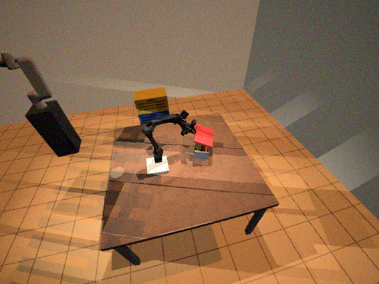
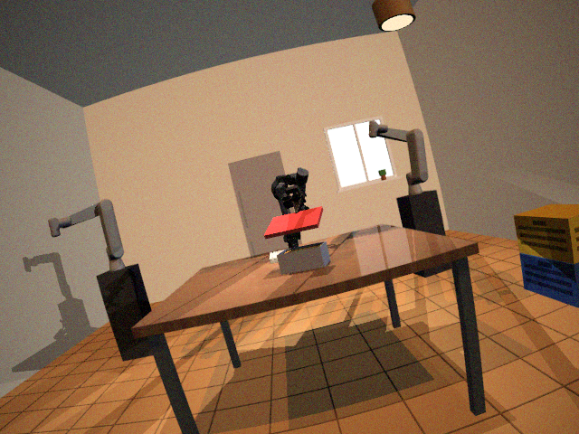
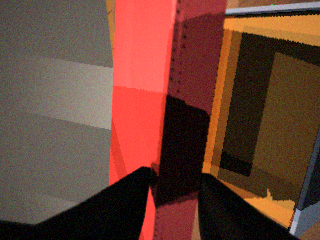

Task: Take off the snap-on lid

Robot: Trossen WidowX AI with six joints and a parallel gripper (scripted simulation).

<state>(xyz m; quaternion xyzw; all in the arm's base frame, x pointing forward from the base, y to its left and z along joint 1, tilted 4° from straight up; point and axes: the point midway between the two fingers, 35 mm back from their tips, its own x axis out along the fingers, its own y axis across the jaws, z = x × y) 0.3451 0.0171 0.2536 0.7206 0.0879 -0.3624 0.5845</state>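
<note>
Now: the red lid 7 cm ahead of my gripper tip, 3 cm to the right of it and 2 cm below it. Also, from my gripper tip: grey storage box 6 cm ahead, 2 cm to the right, 19 cm below.
</note>
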